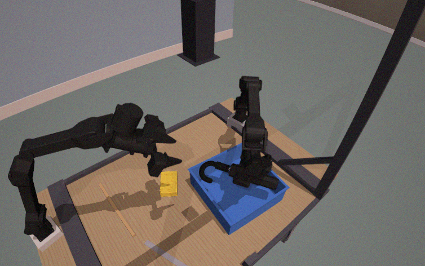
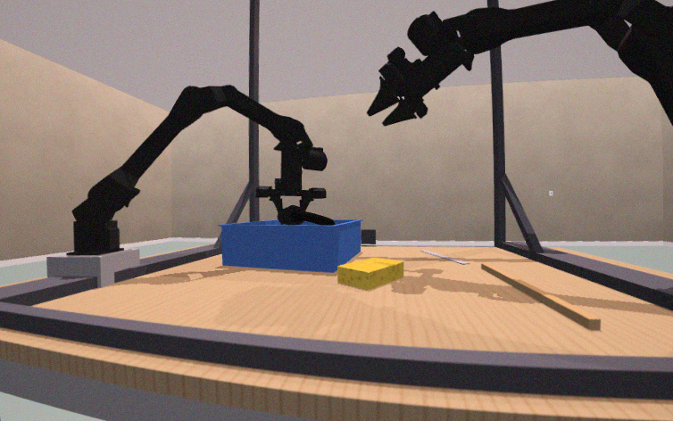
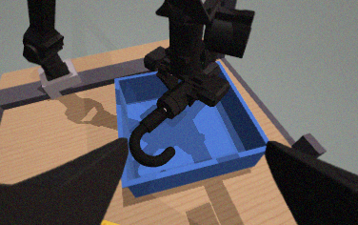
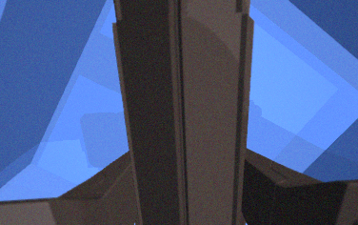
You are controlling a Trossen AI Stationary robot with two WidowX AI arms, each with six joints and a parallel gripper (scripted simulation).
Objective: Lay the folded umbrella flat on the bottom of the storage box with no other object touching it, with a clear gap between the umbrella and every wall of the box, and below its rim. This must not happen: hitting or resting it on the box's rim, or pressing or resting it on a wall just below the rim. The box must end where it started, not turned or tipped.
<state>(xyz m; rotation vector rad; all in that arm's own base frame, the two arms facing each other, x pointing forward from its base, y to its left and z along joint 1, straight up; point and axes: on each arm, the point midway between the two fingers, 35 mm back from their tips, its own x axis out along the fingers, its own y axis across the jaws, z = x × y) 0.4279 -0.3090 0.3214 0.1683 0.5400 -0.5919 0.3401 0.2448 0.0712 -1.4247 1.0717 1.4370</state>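
The blue storage box is 80 mm below my right hand, 30 mm to the left of it and 10 mm ahead of it. From my right hand the other things lie so: thin wooden stick (470 mm to the left, 250 mm ahead, 120 mm below); then black folded umbrella (30 mm to the left, 20 mm below, 10 mm ahead); then grey strip (400 mm to the left, 120 mm below, 40 mm behind).
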